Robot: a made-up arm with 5 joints.
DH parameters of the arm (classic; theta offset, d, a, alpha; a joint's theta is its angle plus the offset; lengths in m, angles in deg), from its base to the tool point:
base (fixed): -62.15 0 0.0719 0
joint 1: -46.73 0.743 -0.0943 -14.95
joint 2: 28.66 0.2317 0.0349 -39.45
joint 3: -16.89 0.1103 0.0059 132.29
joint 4: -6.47 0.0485 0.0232 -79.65
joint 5: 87.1 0 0.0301 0
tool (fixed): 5.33 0.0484 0 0
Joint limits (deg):
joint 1: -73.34..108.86
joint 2: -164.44..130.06
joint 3: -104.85..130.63
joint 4: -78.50..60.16
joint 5: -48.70..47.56
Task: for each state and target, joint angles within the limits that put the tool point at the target. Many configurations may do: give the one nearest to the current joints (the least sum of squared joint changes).
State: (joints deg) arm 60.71 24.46 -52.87 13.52 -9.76
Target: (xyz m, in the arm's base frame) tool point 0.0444 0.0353 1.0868
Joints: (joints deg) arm 77.04 -29.65 -35.56 -32.03 -43.15
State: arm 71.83 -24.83 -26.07 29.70 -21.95
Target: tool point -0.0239 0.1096 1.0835
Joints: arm 88.66 -19.84 -35.33 38.59 -18.58
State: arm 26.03 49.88 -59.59 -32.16 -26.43
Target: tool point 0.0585 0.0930 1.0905
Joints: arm 44.56 45.39 -72.08 -12.22 -15.60
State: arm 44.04 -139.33 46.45 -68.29 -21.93
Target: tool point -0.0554 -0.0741 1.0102
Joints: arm 90.83 -153.71 63.21 -76.77 -41.37
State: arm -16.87 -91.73 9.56 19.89 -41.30
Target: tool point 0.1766 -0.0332 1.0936
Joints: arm 3.72 -75.58 -20.59 49.65 -33.87
